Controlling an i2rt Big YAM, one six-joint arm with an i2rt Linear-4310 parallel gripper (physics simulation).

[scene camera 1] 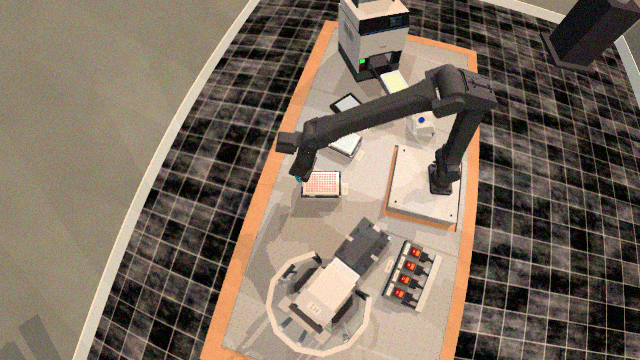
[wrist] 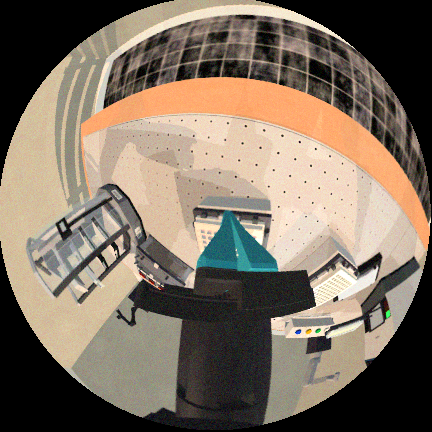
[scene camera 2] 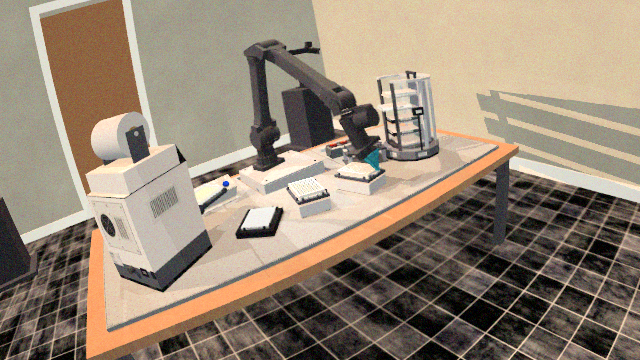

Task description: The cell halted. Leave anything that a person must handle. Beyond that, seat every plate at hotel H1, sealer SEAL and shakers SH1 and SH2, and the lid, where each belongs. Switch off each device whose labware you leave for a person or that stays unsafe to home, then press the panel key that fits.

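Frame: origin at the arm's base, x ahead, y right, z down, level; millimetres.
Seen in the pictures: gripper, fingertip midpoint: [scene camera 1: 298, 181] [wrist: 226, 214] [scene camera 2: 378, 170]; arm's base at its link origin: [scene camera 1: 439, 180] [scene camera 2: 269, 165].
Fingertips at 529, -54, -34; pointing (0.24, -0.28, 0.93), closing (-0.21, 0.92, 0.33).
Note:
Pixels of each thing's top centre, then the offset from my fingertips to it, as dx, dy, dz.
- pink-well plate at its top centre: [wrist: 227, 261] [scene camera 2: 359, 168] [scene camera 1: 321, 182] -79, +2, +3
- second white well plate at its top centre: [wrist: 322, 294] [scene camera 2: 305, 186] [scene camera 1: 340, 137] -138, +190, +3
- white lid-like piece at its top centre: [scene camera 2: 258, 216] [wrist: 357, 285] [scene camera 1: 352, 109] -181, +358, +44
- yellow plate at its top centre: [scene camera 2: 201, 191] [scene camera 1: 396, 81] [wrist: 344, 332] -357, +451, -44
- sealer at its top centre: [scene camera 2: 117, 115] -249, +690, -384
- dark grey platform at its top centre: [wrist: 152, 276] [scene camera 1: 363, 245] [scene camera 2: 362, 143] -239, -209, -4
- key panel at its top centre: [scene camera 2: 205, 185] [scene camera 1: 427, 103] [wrist: 309, 335] -493, +377, -12
My gripper [scene camera 1: 299, 178] [scene camera 2: 374, 167] [wrist: 226, 214] is shut and empty, its teal fingers together at the outer edge of the pink-well plate [scene camera 1: 322, 183] [scene camera 2: 356, 170] [wrist: 205, 233]; contact is unclear. That plate is on a shaker block, partly hidden by the fingers in the wrist view. A second white well plate [scene camera 1: 346, 143] [scene camera 2: 307, 188] [wrist: 334, 287] is on the other shaker. A white lid-like piece [scene camera 1: 348, 103] [scene camera 2: 259, 218] lies in a black frame. A yellow plate [scene camera 1: 394, 81] [scene camera 2: 210, 194] is at the sealer [scene camera 1: 350, 35] [scene camera 2: 145, 205]. Hotel H1 [scene camera 1: 327, 290] [scene camera 2: 412, 151] has several levels.
A dark grey platform [scene camera 1: 361, 246] adjoins the hotel. Several red-lit switches [scene camera 1: 410, 266] stand in a row beside it. The key panel [scene camera 1: 422, 127] [wrist: 292, 329] shows blue, yellow and green keys in the wrist view. The arm's pale base plate [scene camera 1: 410, 195] is nearby.

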